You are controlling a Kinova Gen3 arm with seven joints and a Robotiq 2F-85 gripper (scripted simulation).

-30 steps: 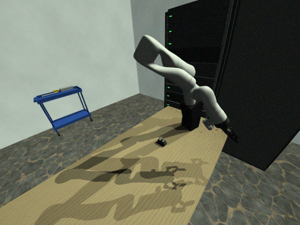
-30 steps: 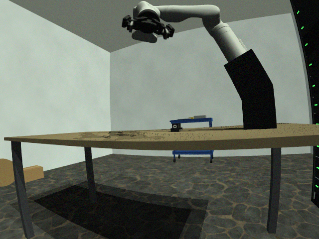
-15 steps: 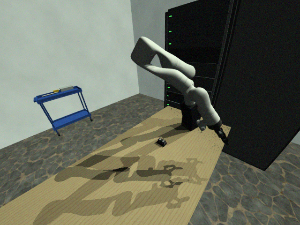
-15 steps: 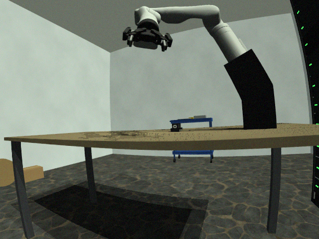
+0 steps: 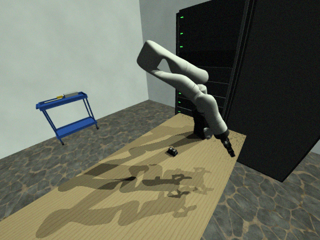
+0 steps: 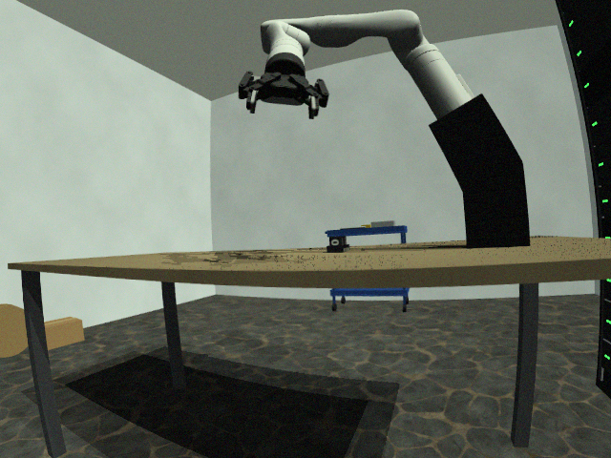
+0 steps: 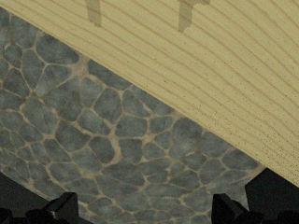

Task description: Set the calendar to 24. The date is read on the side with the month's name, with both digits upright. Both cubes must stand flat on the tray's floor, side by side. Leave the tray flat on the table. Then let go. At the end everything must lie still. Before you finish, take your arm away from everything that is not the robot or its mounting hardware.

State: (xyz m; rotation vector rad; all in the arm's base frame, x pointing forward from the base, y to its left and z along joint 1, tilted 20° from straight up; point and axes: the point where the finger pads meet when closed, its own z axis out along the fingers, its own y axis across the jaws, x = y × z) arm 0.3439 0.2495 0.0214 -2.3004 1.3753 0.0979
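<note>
The black date cube lies 3 cm behind my hand, 35 cm to the right of it and 21 cm below it. The rest, counted from my hand: black tray 3 cm behind, 37 cm to the right, 23 cm below; black cube 4 cm behind, 38 cm to the right, 21 cm below.
</note>
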